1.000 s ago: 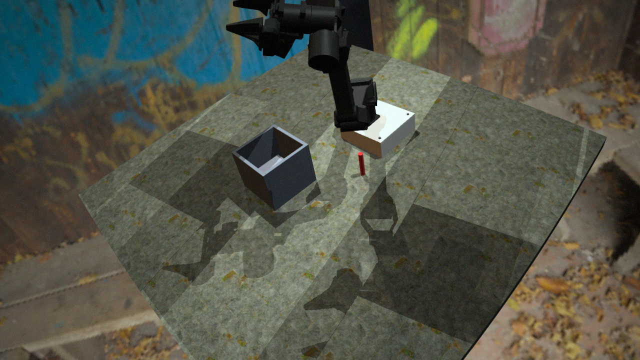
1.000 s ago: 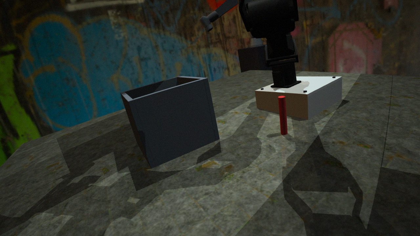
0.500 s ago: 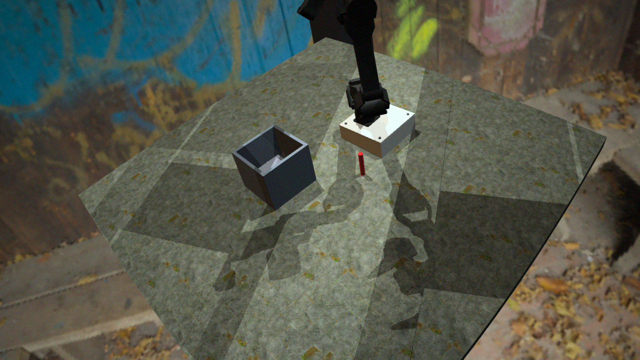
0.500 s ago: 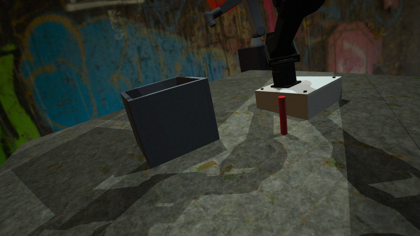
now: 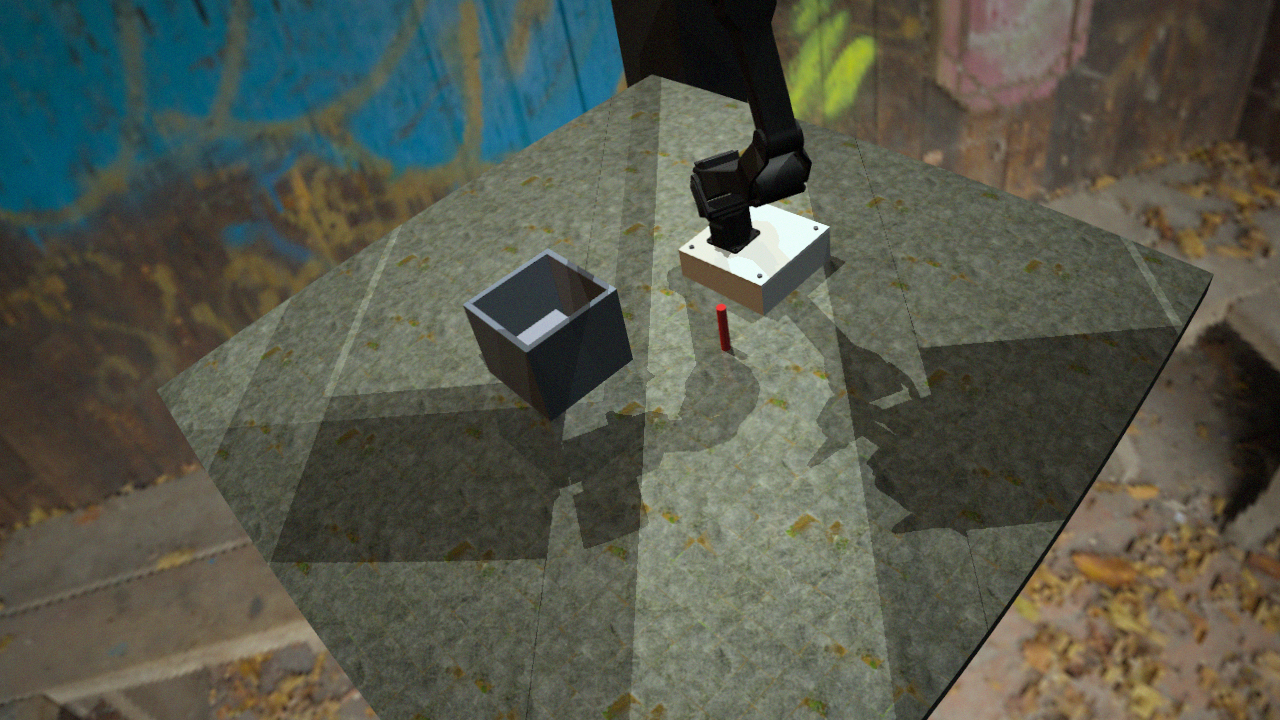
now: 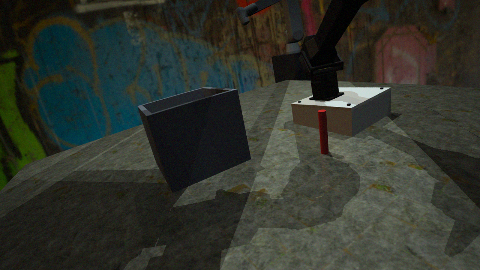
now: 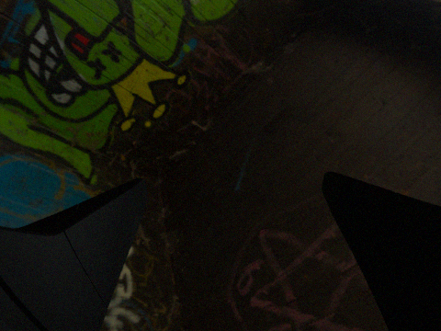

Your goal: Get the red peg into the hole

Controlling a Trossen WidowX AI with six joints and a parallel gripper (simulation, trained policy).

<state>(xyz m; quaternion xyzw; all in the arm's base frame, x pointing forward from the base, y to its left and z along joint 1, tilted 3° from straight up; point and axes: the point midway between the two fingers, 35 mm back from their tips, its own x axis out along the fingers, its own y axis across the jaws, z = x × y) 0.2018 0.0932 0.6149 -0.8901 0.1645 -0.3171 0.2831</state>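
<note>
Now: the red peg 8 cm behind my gripper tip, 6 cm to the left of it and 65 cm below it. Also, from my gripper tip: grey plate: 9 cm ahead, 12 cm to the right, 64 cm below.
</note>
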